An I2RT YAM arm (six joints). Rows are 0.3 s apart.
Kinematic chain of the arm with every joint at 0, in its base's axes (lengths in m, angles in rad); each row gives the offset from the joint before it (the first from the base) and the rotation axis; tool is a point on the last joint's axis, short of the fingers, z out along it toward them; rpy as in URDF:
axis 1: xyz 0 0 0.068 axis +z
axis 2: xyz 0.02 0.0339 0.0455 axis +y
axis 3: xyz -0.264 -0.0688 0 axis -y
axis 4: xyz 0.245 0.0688 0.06 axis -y
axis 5: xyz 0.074 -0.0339 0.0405 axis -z
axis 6: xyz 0.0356 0 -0.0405 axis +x
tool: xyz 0 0 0 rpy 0 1.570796 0
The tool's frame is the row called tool.
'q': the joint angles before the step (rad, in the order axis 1, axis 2, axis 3, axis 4, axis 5, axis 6). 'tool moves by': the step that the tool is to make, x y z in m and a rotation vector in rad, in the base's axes. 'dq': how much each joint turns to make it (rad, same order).
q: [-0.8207 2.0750 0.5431 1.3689 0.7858 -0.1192]
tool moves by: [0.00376 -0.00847 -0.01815 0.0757 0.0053 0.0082]
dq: [-0.0117 0.0565 0.0467 -0.0904 -0.0294 0.0587]
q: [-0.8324 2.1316 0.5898 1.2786 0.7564 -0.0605]
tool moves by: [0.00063 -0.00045 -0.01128 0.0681 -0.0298 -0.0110]
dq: [-0.0003 0.0158 0.0152 -0.0932 -0.0106 0.0929]
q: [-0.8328 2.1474 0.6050 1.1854 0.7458 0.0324]
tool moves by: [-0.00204 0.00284 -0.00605 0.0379 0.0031 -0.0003]
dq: [0.0006 0.0041 -0.0070 -0.0391 -0.0078 0.0297]
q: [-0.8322 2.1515 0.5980 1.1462 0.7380 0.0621]
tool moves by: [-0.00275 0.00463 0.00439 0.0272 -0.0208 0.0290]
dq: [0.0000 -0.0412 -0.0247 -0.0392 -0.0402 0.0252]
